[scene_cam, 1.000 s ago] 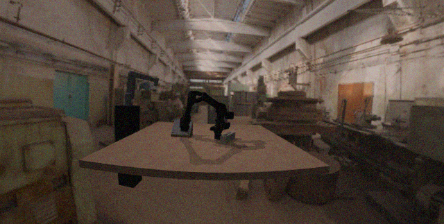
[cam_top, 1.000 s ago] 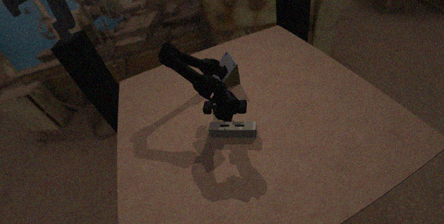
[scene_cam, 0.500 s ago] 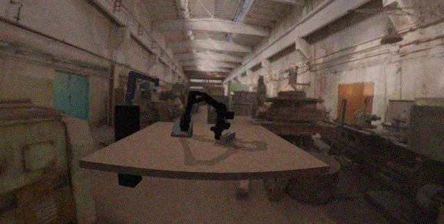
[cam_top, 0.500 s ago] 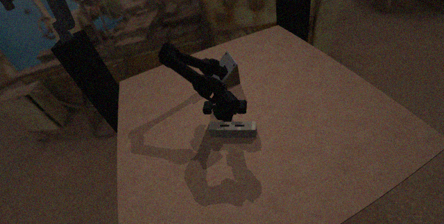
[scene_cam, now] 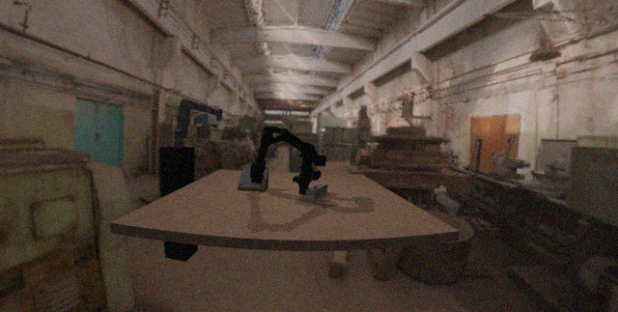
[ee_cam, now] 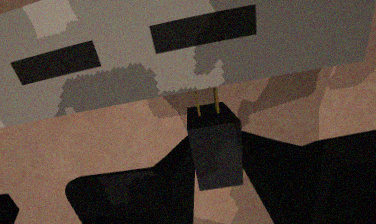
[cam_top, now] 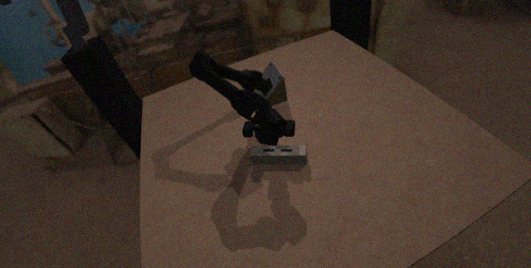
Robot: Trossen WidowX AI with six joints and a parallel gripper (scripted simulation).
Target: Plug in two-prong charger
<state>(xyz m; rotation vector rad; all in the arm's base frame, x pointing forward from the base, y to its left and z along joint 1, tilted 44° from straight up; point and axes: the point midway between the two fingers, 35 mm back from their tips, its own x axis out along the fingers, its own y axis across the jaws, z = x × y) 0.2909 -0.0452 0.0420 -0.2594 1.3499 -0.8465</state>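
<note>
My gripper tip is 20 mm short of the dark two-prong charger, 10 mm to the left of it and 10 mm below it.
</note>
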